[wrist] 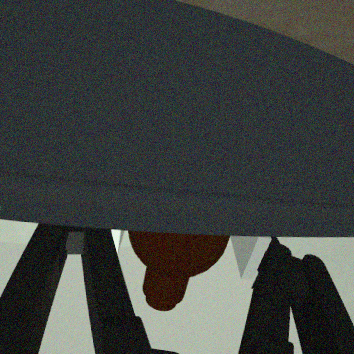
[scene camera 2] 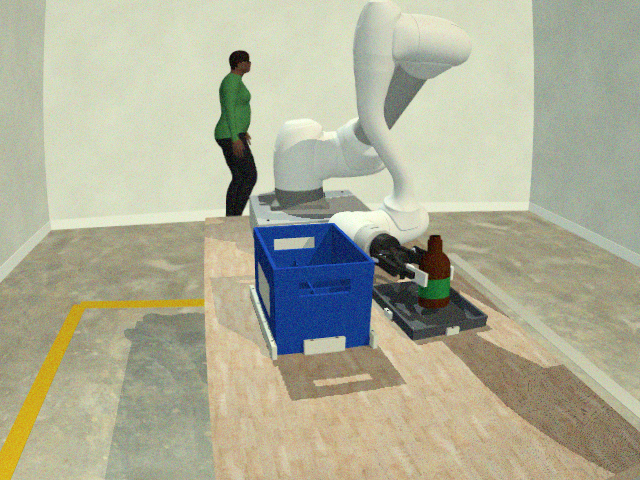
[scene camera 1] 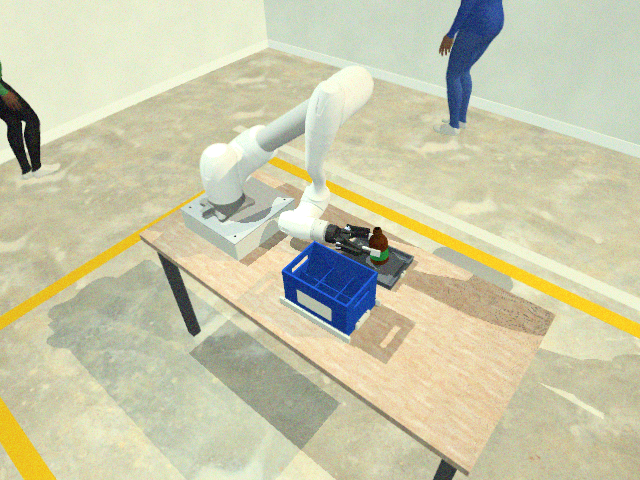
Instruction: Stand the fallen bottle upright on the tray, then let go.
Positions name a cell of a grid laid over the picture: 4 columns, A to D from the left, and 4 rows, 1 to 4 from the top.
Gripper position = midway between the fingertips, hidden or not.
In view: the gripper (scene camera 2: C3) and a brown bottle (wrist: B3).
The gripper is seen too in scene camera 1 (scene camera 1: C3).
